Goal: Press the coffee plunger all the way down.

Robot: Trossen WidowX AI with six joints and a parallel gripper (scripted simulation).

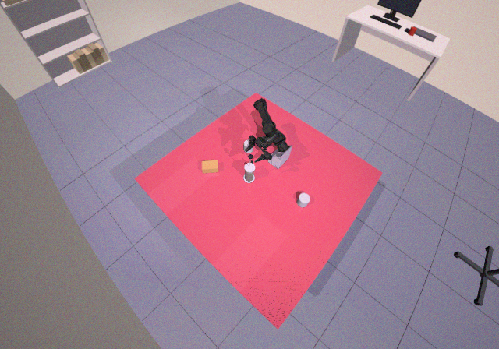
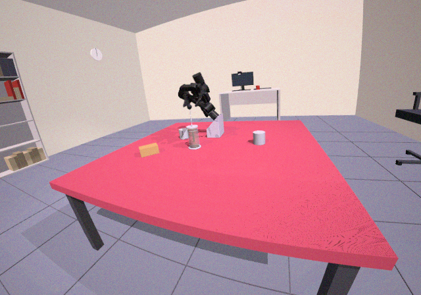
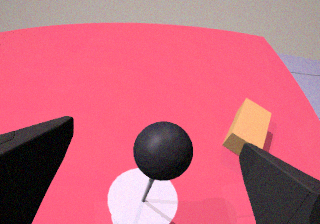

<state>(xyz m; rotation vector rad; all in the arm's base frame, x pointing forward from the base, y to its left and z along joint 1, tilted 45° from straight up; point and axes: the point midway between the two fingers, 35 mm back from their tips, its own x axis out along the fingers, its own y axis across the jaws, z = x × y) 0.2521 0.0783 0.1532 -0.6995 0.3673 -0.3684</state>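
The coffee press is 20 mm behind my gripper tip, 10 mm to the right of it and 130 mm below it.
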